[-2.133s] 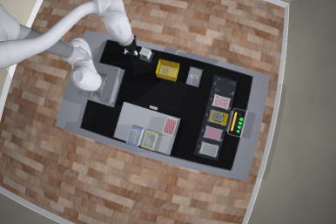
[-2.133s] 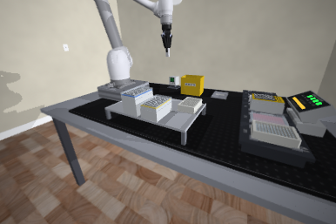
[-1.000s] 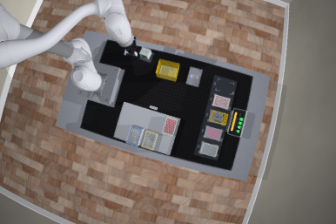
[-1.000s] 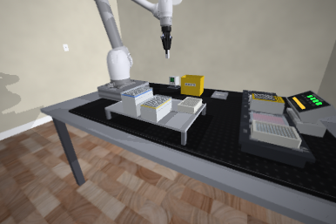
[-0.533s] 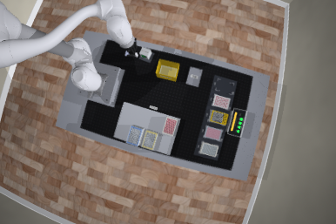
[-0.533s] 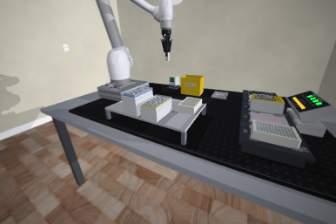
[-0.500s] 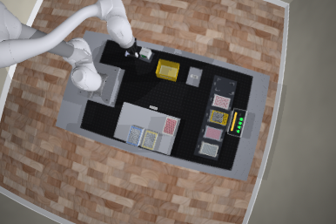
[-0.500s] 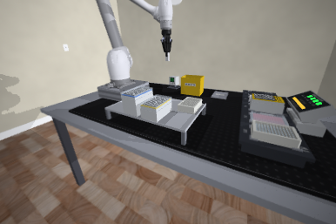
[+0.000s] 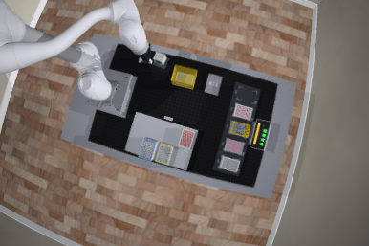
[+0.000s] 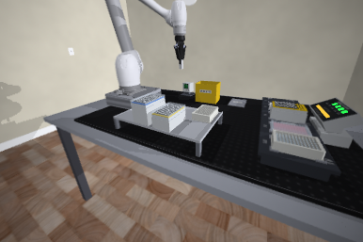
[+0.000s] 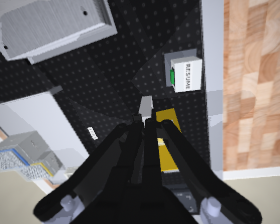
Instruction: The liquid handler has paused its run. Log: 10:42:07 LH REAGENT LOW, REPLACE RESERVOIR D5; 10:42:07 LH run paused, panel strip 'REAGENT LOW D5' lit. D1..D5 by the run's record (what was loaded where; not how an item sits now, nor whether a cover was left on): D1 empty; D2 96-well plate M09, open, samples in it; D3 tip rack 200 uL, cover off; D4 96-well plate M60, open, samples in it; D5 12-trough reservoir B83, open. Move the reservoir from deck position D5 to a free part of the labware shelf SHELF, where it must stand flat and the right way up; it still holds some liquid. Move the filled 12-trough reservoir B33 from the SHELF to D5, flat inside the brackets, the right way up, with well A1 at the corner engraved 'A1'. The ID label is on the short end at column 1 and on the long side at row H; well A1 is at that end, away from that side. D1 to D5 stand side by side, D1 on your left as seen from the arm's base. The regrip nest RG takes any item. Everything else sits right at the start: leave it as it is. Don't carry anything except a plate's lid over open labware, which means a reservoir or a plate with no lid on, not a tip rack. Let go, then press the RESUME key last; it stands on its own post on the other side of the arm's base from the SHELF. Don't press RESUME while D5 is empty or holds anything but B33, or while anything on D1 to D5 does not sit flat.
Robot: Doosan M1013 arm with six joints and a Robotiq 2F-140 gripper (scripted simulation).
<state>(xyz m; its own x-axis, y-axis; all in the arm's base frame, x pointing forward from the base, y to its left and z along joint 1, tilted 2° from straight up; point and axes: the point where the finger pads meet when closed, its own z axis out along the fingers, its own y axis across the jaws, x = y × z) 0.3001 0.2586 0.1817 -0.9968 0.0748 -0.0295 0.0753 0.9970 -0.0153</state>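
Now: hand 190 mm above the key post and 70 mm to the right of it. The rest, counted from my hand: grey nest (430 mm ahead, 260 mm below, 40 mm to the left); then shelf (460 mm to the right, 200 mm below, 200 mm ahead); then yellow box (220 mm below, 220 mm ahead, 10 mm to the left).
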